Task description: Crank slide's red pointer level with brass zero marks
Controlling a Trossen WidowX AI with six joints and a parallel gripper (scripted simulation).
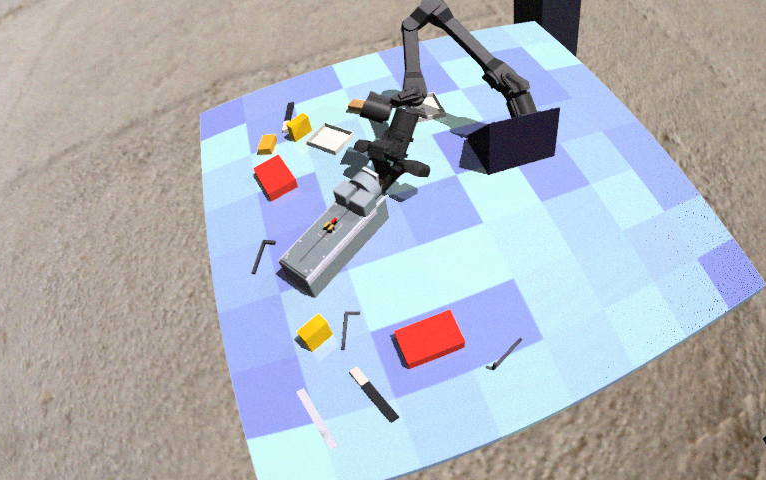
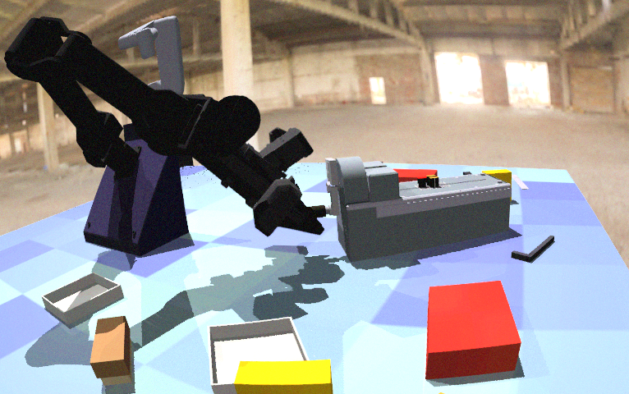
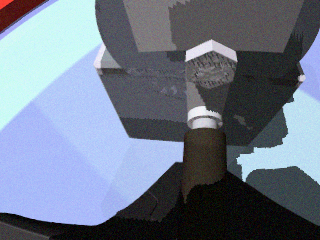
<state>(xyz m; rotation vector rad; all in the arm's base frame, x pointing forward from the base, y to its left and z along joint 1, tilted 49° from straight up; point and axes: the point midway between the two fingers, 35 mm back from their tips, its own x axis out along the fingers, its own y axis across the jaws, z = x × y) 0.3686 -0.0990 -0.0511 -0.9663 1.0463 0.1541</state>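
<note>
Now: gripper tip 30 mm below the dark crank handle, 10 mm to the left of it and 10 mm past it. Round my gripper tip: red pointer 130 mm ahead, 80 mm to the left, 50 mm above; then tan block 340 mm to the right, 80 mm behind, 20 mm below.
</note>
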